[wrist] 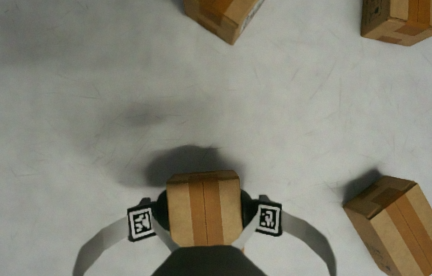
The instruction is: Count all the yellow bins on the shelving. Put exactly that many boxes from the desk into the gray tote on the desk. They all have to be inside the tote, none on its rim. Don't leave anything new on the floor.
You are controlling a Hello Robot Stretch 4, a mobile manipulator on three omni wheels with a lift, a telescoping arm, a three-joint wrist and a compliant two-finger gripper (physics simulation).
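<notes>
A brown cardboard box with an orange tape strip is between the two fingertips at the bottom centre of the wrist view. My gripper is shut on this box, with a black pad pressed against its left and right sides. Another taped box lies at the lower right, turned at an angle. A third box shows partly at the top edge, and a fourth box shows partly at the top right corner. The gray tote and the shelving with yellow bins do not show in this view.
The pale gray desk top lies under the boxes. A dark shadow falls on it just behind the held box. The angled box at the lower right is a short way from the right finger.
</notes>
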